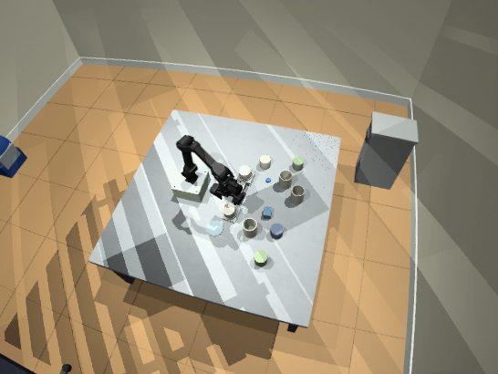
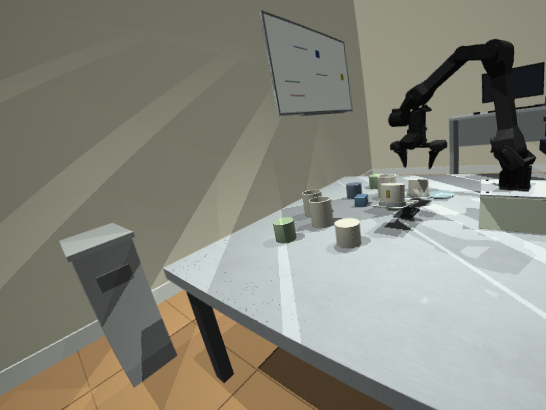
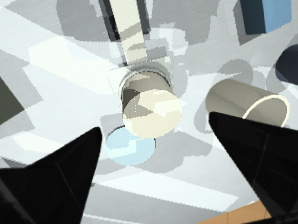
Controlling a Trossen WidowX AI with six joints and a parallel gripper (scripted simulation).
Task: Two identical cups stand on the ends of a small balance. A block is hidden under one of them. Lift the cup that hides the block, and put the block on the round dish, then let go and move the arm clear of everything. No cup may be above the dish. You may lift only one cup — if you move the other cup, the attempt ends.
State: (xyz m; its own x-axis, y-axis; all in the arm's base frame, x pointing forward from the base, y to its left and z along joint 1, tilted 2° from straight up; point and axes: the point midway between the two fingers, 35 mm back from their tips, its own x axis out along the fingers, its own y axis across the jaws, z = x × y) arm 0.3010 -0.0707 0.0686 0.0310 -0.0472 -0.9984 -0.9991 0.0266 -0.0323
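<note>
Right now my gripper tip is 10 cm above the small teal block and 1 cm to the left of it. Also, from my gripper tip: round pale blue dish: 14 cm below, 12 cm to the right, 4 cm behind; then blue block: 20 cm ahead, 12 cm below, 9 cm to the left; then blue cylinder: 29 cm ahead, 10 cm below, 2 cm to the right.
</note>
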